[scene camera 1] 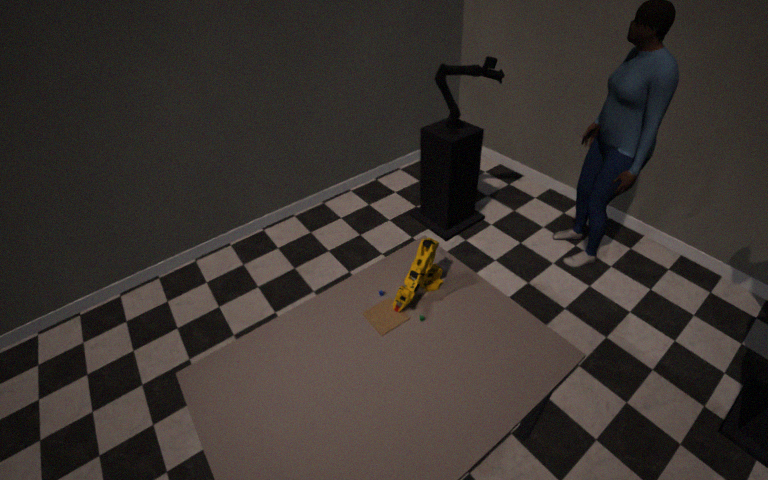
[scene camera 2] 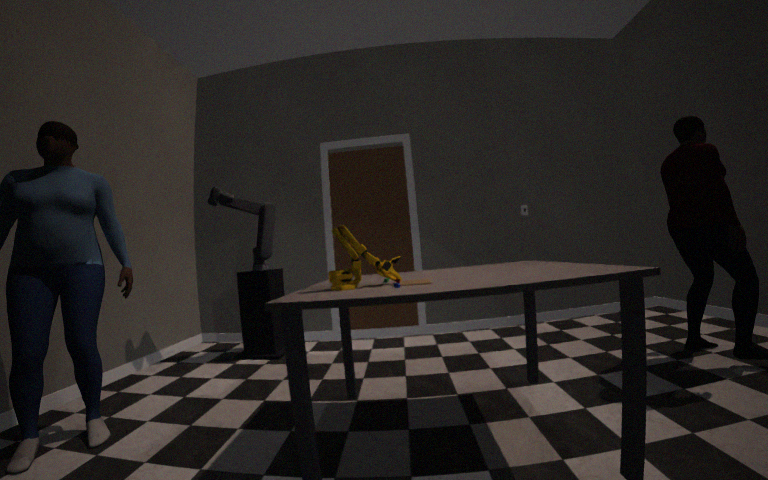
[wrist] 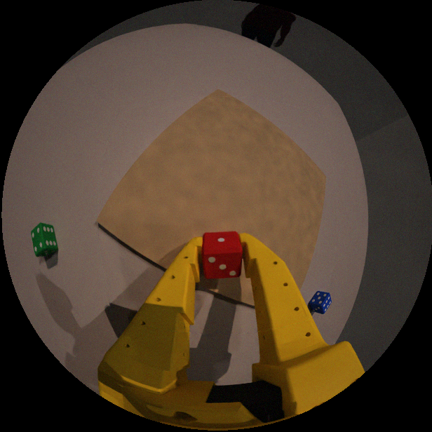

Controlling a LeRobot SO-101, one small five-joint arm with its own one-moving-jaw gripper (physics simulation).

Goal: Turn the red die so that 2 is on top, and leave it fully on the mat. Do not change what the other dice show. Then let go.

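Frame: origin at the arm's base, x up, y left, z back, level; metres.
Seen in the pictures: hand at its tool point: (scene camera 1: 398, 310) (scene camera 2: 398, 280); arm's base at its link origin: (scene camera 1: 425, 284) (scene camera 2: 349, 288).
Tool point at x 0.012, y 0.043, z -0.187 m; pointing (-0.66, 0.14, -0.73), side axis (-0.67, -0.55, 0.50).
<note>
Pixels of each thing's top centre, then the offset from my tool point to it. Level surfaces: height alone.
- red die at its top centre: (scene camera 1: 396, 306) dx +0.016, dy -0.008, dz +0.000 m
- tan mat at its top centre: (scene camera 2: 411, 281) (scene camera 1: 385, 315) dx -0.008, dy -0.017, dz -0.051 m
- green die at its top centre: (scene camera 1: 422, 316) dx +0.004, dy +0.088, dz +0.051 m
- blue die at its top centre: (scene camera 2: 396, 283) (scene camera 1: 381, 291) dx +0.004, dy -0.123, dz +0.005 m
- table at its surface level: dx -0.012 m
The red die (scene camera 1: 397, 309) (wrist: 222, 254) is between the jaws of my gripper (wrist: 222, 245), which press on its two sides. In the wrist view its far face shows one dot and the face toward the camera shows three. Its other faces are hidden. The tan mat (scene camera 1: 385, 323) (wrist: 215, 165) (scene camera 2: 420, 282) lies under and beyond the die; the die is over the mat's near part. Whether it touches the mat I cannot tell. The green die (scene camera 1: 421, 318) (wrist: 45, 240) is off the mat on the left in the wrist view. The blue die (scene camera 1: 381, 293) (wrist: 320, 302) (scene camera 2: 397, 285) is off the mat on the right.
The dice and mat are on the table (scene camera 1: 362, 407) (scene camera 2: 509, 272). The yellow arm's base (scene camera 1: 434, 280) (scene camera 2: 343, 279) stands near a table corner. A dark arm on a pedestal (scene camera 1: 450, 175) (scene camera 2: 259, 314) and a person in blue (scene camera 1: 640, 101) (scene camera 2: 56, 220) stand beyond the table.
</note>
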